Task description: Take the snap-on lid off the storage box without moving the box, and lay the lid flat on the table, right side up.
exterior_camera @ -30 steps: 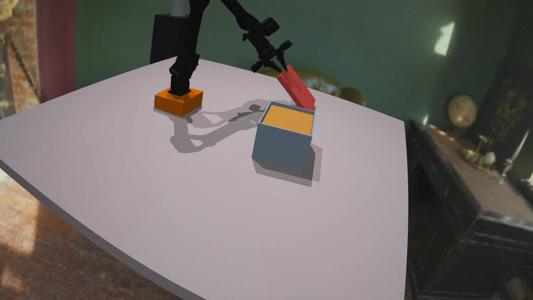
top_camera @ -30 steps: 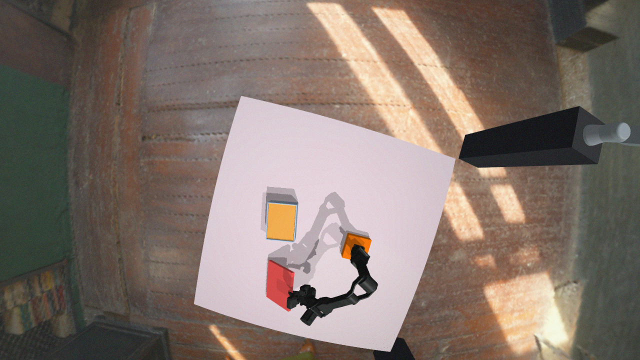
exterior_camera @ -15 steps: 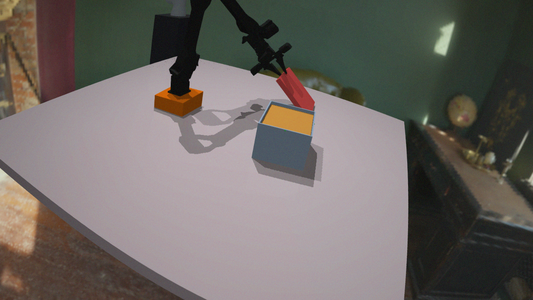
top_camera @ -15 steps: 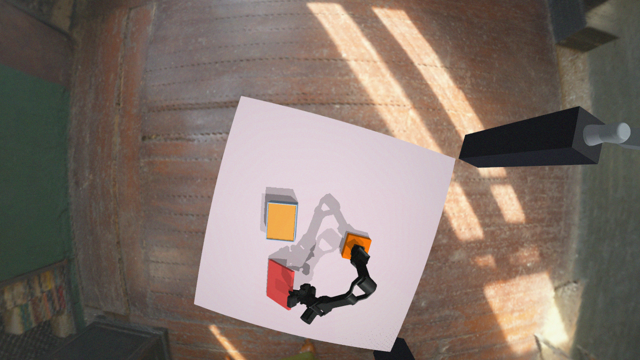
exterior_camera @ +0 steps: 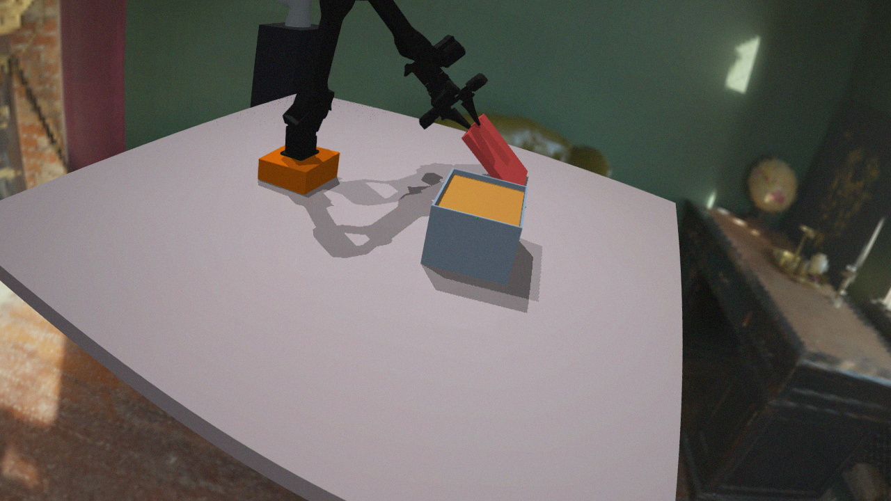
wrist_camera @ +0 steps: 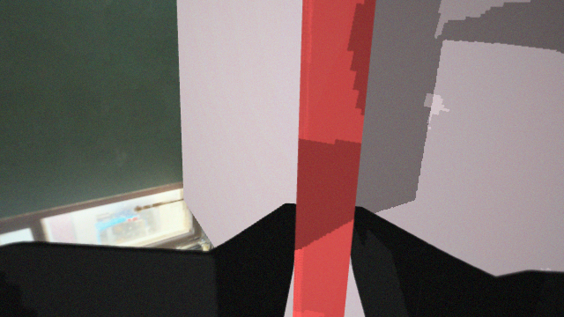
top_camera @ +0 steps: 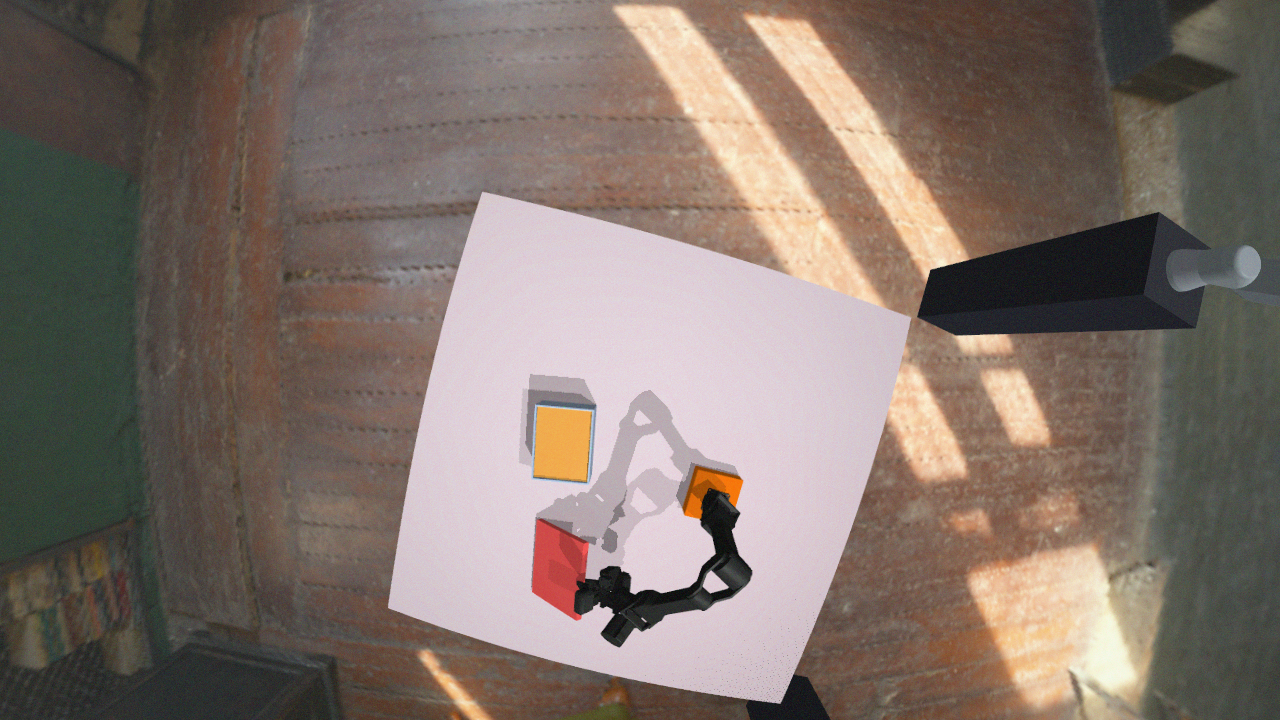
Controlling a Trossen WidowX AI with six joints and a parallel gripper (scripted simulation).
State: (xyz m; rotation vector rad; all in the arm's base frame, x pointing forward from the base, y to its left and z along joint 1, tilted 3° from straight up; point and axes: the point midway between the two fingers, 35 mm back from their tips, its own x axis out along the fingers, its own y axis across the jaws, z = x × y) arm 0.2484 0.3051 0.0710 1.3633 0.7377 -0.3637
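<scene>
The red lid is 6 cm ahead of my gripper tip, 1 cm to the left of it and 5 cm below it. From my gripper tip the other things lie so: blue-grey storage box (16 cm ahead, 33 cm to the right, 7 cm below).
</scene>
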